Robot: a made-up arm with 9 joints. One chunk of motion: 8 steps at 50 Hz.
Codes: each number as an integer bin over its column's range. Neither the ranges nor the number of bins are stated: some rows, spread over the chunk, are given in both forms.
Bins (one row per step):
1: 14 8 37 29 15 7 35 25 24
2: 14 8 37 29 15 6 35 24 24
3: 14 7 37 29 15 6 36 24 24
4: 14 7 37 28 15 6 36 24 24
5: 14 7 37 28 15 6 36 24 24
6: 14 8 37 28 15 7 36 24 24
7: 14 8 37 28 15 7 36 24 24
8: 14 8 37 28 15 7 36 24 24
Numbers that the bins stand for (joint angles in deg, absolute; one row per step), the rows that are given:
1: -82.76 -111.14 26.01 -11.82 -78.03 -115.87 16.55 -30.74 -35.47
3: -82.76 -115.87 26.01 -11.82 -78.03 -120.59 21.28 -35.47 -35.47
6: -82.76 -111.14 26.01 -16.55 -78.03 -115.87 21.28 -35.47 -35.47
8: -82.76 -111.14 26.01 -16.55 -78.03 -115.87 21.28 -35.47 -35.47
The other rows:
2: -82.76 -111.14 26.01 -11.82 -78.03 -120.59 16.55 -35.47 -35.47
4: -82.76 -115.87 26.01 -16.55 -78.03 -120.59 21.28 -35.47 -35.47
5: -82.76 -115.87 26.01 -16.55 -78.03 -120.59 21.28 -35.47 -35.47
7: -82.76 -111.14 26.01 -16.55 -78.03 -115.87 21.28 -35.47 -35.47

